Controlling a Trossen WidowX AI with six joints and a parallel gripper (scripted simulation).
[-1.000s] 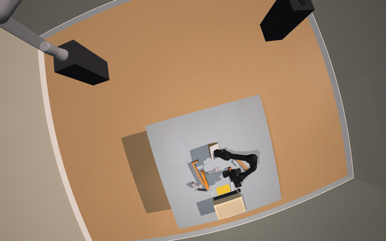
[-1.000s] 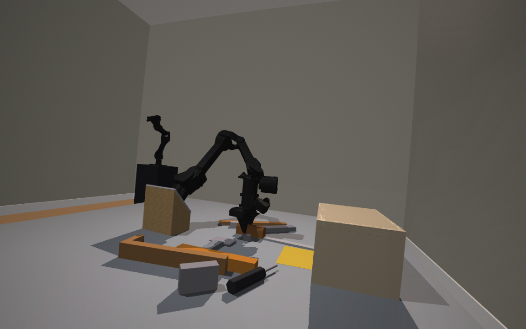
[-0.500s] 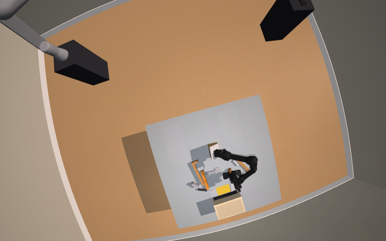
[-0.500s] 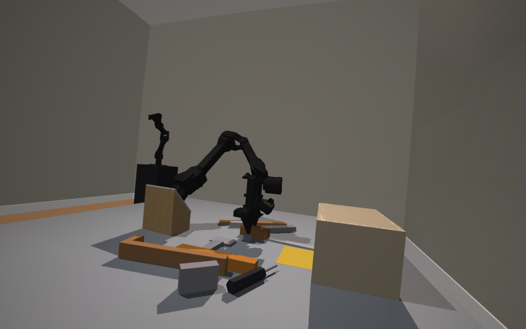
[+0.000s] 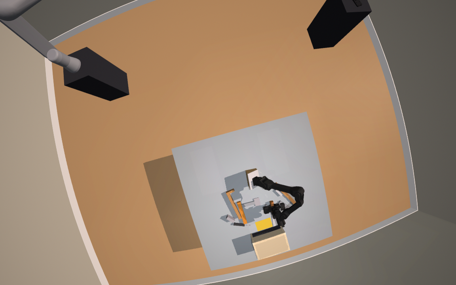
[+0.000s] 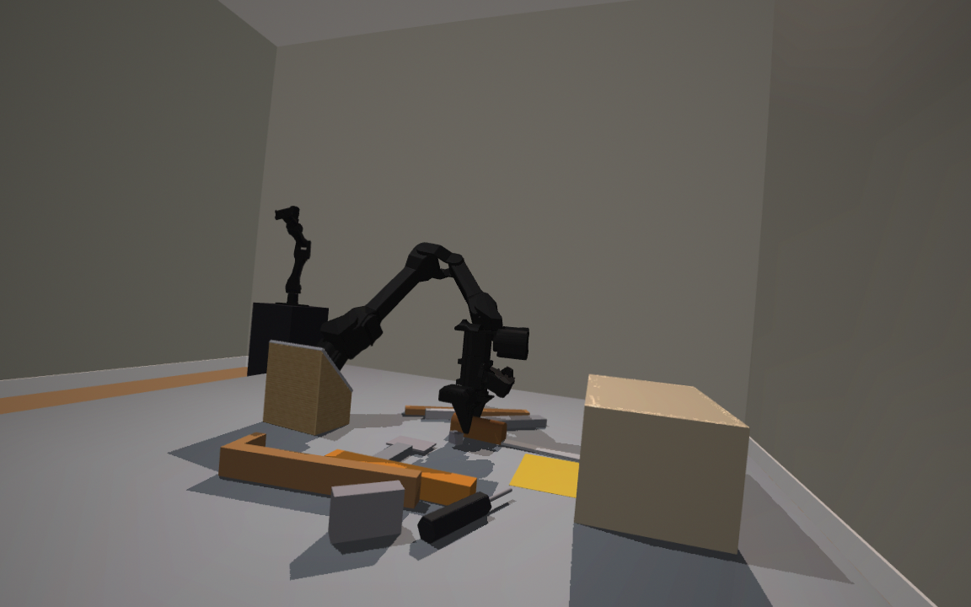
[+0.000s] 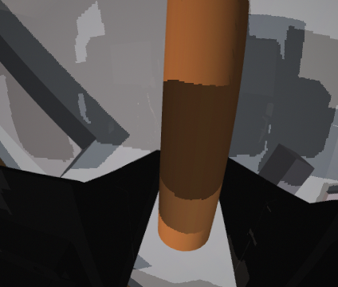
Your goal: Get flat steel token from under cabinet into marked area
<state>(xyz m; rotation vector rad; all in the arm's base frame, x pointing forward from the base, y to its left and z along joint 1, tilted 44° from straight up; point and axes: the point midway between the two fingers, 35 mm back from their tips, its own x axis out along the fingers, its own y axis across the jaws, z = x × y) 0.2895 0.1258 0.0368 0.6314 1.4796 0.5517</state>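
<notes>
The grey cube lies 6 cm to the right of my gripper tip. From my gripper tip the other things lie so: grey bar: 13 cm to the left, 5 cm ahead; then orange stick: 15 cm to the left, 6 cm behind; then grey t-shaped piece: 17 cm to the right, 6 cm behind.
</notes>
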